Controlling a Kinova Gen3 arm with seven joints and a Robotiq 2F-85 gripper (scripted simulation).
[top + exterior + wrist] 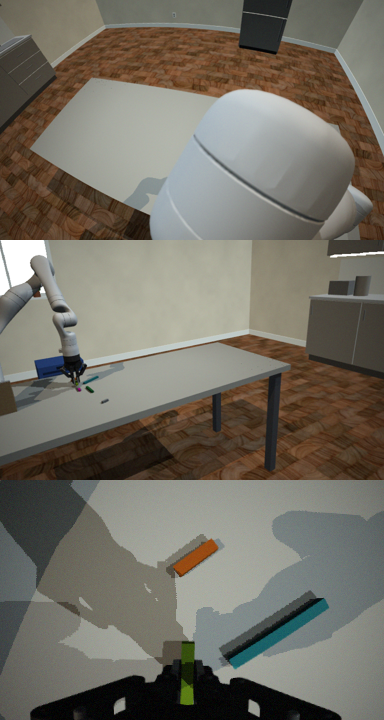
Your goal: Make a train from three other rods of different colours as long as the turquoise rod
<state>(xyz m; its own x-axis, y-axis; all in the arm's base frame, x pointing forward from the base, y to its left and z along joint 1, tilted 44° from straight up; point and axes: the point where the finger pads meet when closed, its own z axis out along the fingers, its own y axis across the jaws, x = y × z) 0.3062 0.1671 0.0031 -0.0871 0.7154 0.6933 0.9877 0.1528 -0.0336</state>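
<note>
Right now my hand is 70 mm to the left of the magenta rod, 30 mm above it and 10 mm short of it. Round my hand: turquoise rod: 80 mm ahead, 40 mm to the left, 30 mm below; then orange rod: 90 mm to the left, 30 mm below; then lime rod: 10 mm below.
</note>
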